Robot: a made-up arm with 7 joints.
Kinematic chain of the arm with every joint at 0, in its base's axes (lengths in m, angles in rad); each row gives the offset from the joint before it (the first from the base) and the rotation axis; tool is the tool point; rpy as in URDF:
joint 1: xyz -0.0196 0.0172 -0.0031 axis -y
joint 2: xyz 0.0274 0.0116 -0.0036 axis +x
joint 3: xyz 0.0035 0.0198 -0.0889 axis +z
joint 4: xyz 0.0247 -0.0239 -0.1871 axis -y
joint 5: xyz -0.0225 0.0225 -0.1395 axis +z
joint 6: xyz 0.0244 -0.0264 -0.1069 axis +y
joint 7: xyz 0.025 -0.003 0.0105 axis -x
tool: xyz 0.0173 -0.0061 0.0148 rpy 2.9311 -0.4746 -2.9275
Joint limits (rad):
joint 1: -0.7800..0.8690
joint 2: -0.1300..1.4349
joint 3: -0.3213..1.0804
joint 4: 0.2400..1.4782
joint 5: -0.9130..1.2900
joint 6: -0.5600..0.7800
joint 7: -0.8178..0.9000
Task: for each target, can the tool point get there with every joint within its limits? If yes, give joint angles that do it. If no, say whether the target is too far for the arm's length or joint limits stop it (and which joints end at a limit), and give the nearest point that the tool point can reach.
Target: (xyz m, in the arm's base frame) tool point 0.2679 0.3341 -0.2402
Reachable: yes | joints 0.1664 0.6566 0.0527 0.7916 0.9892 0.1746 0.3441
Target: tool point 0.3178 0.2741 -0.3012
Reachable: yes | joints 0.3807 0.2046 0.7239 0.6470 0.3010 0.6124 0.2790
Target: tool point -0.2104 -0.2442 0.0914
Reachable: no: joint limits stop it (at a limit: joint 1, joint 2, joint 3, joint 4) | nearest point -0.0472 -0.1161 -0.3607 | short by 0.497 m
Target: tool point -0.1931 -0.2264 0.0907
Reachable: no: joint limits stop it (at a limit: joint 1, joint 2, joint 3, joint 4) | nearest point -0.0447 -0.1138 -0.3592 | short by 0.487 m
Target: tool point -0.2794 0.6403 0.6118
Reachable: no: too far | nearest point -0.1006 0.4317 0.2458 | short by 0.458 m
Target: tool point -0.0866 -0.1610 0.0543
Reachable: no: joint limits stop it (at a limit: joint 1, joint 2, joint 3, joint 4) | nearest point -0.0301 -0.1027 -0.3537 | short by 0.416 m
